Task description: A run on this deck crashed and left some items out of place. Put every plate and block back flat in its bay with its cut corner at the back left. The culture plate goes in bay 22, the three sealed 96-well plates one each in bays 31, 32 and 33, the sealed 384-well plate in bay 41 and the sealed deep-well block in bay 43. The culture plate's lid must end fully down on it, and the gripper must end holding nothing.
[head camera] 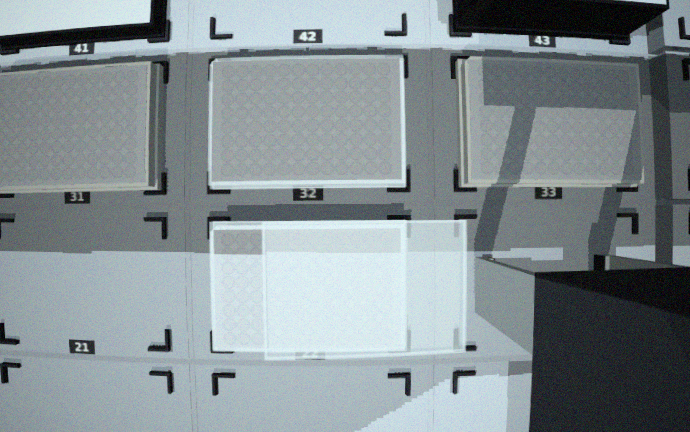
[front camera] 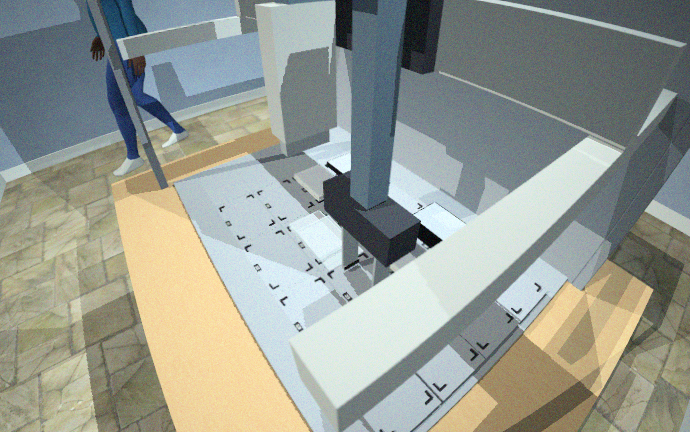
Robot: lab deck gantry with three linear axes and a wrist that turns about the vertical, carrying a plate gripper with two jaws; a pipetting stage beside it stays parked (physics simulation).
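Frame: origin at the robot's base, x ahead, y left, z up, level; metres.
Seen in the pictures: gripper, between the fingertips: (front camera: 363, 278); robot's base, origin of its link: (front camera: 220, 208).
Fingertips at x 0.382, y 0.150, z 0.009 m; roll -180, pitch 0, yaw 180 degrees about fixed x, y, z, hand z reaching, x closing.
Offsets run from my fingertips to a thing's top centre. "*": to the spot under its first point.
The culture plate {0.154 m back, 0.000 m left, 0.005 m up} (head camera: 236, 295) lies in bay 22. Its clear lid {0.117 m back, 0.000 m left, 0.013 m up} (front camera: 323, 236) (head camera: 436, 284) is shifted right across it, overhangs towards bay 23 and looks slightly tilted. My gripper (front camera: 364, 260) (head camera: 547, 264) is open and empty, low over the deck just right of the lid. Sealed 96-well plates stand in bay 31 {* 0.329 m back, 0.086 m left, 0.005 m up} (front camera: 310, 180) (head camera: 71, 127), bay 32 {* 0.152 m back, 0.104 m left, 0.005 m up} (head camera: 308, 122) and bay 33 {* 0.011 m ahead, 0.089 m left, 0.005 m up} (head camera: 560, 147). The 384-well plate {* 0.312 m back, 0.184 m left, 0.005 m up} (head camera: 76, 15) is at bay 41, and the deep-well block {0.010 m ahead, 0.214 m left, 0.033 m up} (front camera: 440, 220) (head camera: 549, 17) at bay 43; both are cropped in the head view. Cut corners are hard to make out.
Black corner marks frame bay 42 {* 0.154 m back, 0.168 m left, 0.009 m down} (head camera: 307, 36) and bay 21 {* 0.318 m back, 0.047 m right, 0.009 m down} (head camera: 81, 347). The dark gripper body (head camera: 611, 351) hides much of the lower right of the head view. A pale beam (front camera: 432, 284) crosses the deck's front. A person (front camera: 122, 96) stands beyond the deck.
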